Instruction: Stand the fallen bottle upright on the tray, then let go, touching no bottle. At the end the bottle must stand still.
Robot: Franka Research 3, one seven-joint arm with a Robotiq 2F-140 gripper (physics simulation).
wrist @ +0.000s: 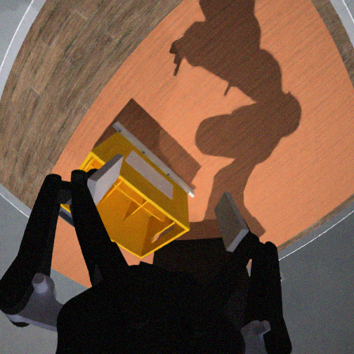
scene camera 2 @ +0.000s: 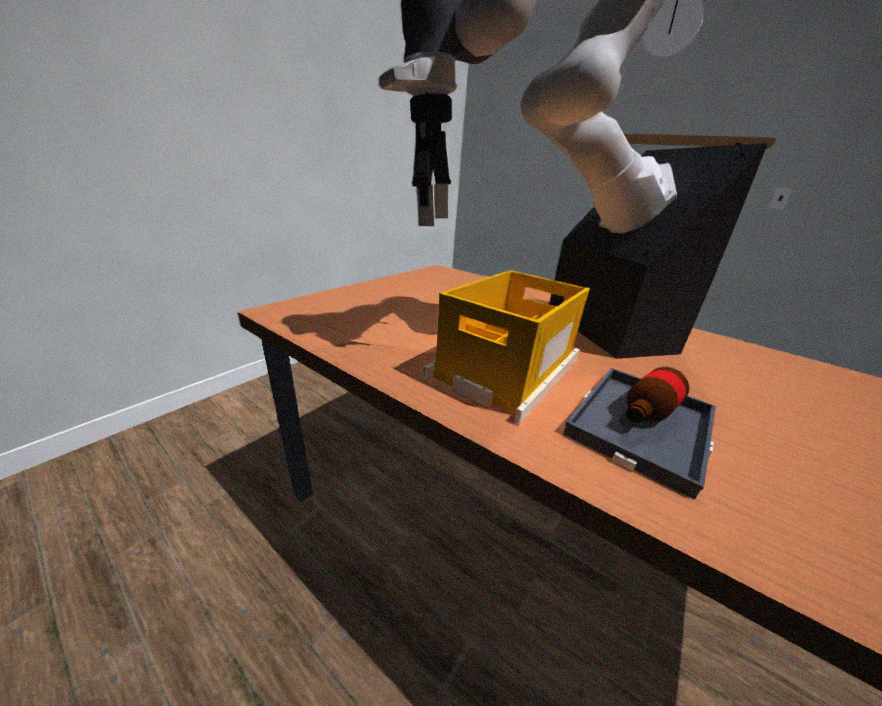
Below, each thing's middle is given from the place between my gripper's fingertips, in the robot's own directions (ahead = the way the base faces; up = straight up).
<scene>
The white rail [scene camera 2: 523,410] is 30 cm to the left of my hand, 26 cm below it and 4 cm ahead of it. Round my hand: brown bottle [scene camera 2: 653,398] (47 cm to the left, 24 cm below, 6 cm ahead).
</scene>
